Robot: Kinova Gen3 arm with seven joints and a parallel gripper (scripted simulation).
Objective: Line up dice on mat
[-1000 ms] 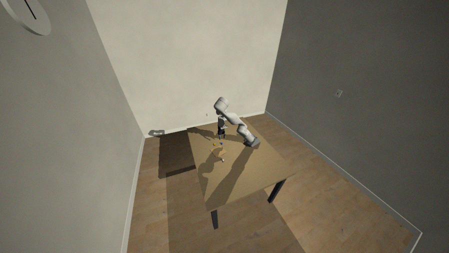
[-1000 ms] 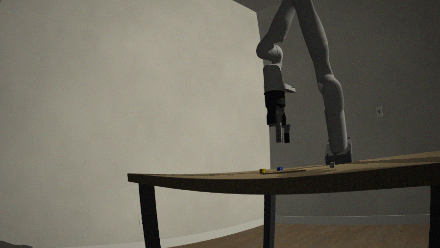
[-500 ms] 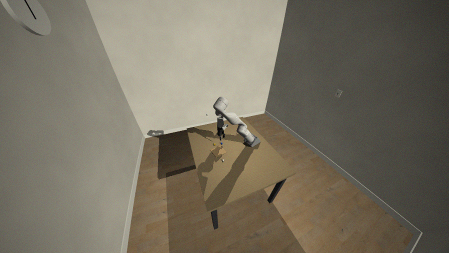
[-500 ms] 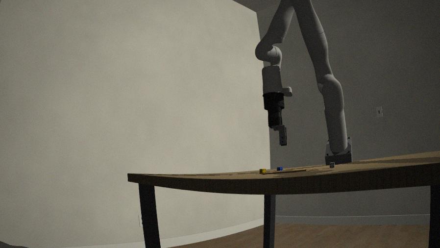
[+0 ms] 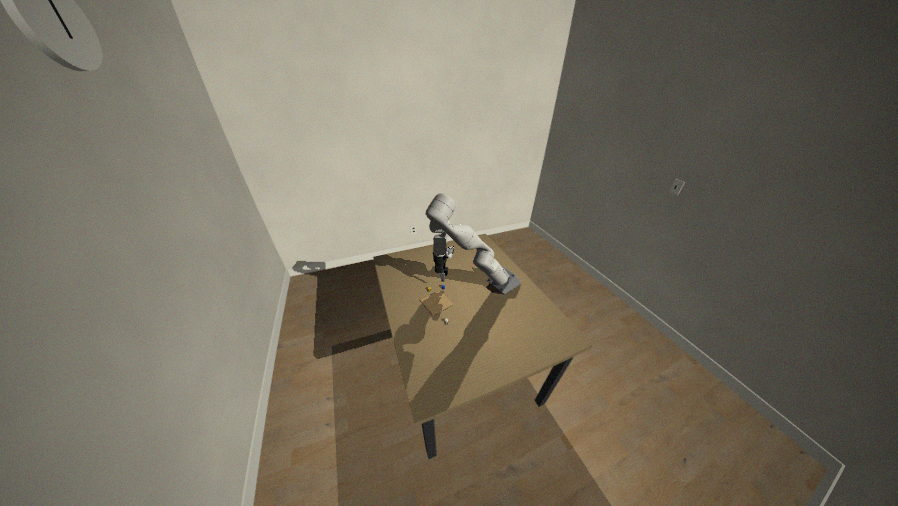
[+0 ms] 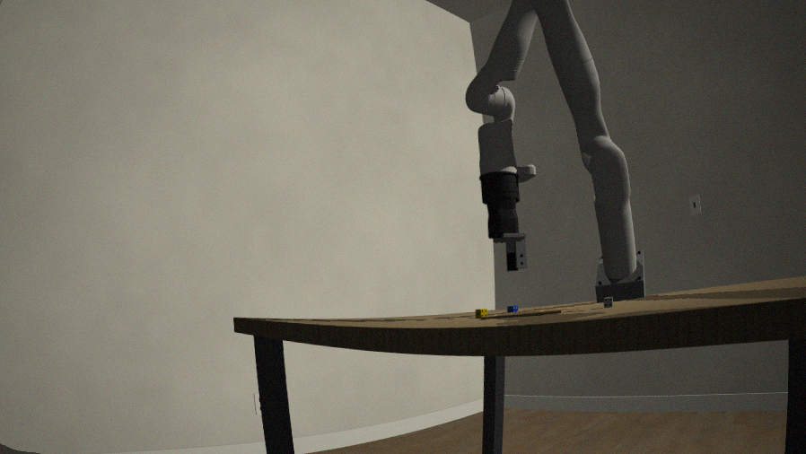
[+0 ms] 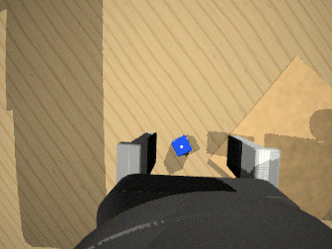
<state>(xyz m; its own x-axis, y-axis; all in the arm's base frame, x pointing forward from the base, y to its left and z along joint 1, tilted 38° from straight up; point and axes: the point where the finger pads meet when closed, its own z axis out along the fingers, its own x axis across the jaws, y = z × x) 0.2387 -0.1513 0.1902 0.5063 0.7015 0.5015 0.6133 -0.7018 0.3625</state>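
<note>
Right now the blue die is 100 mm below my hand and 10 mm to the right of it. Also, from my hand: white die (240 mm to the left, 100 mm below, 80 mm ahead); then tan mat (100 mm below, 90 mm to the left, 80 mm ahead); then yellow die (100 mm below, 90 mm ahead, 20 mm to the right).
</note>
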